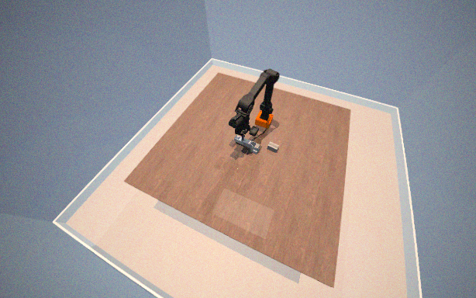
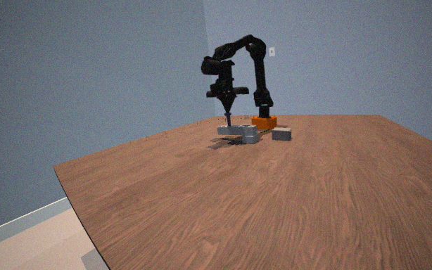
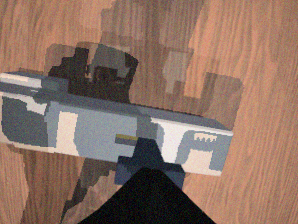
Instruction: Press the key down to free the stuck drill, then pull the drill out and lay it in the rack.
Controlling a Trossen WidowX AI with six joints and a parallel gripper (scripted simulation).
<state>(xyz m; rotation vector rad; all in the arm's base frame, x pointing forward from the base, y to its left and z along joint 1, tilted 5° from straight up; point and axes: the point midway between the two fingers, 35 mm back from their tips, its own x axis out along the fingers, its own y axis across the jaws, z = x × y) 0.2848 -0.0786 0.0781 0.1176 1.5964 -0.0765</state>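
My gripper tip is 7 cm above the yellowish drill and 6 cm to the right of it. The rest, counted from my gripper tip: grey rack (21 cm to the left, 10 cm below, 5 cm behind); then dark blue key (3 cm below); then housing (8 cm below, 4 cm to the left).
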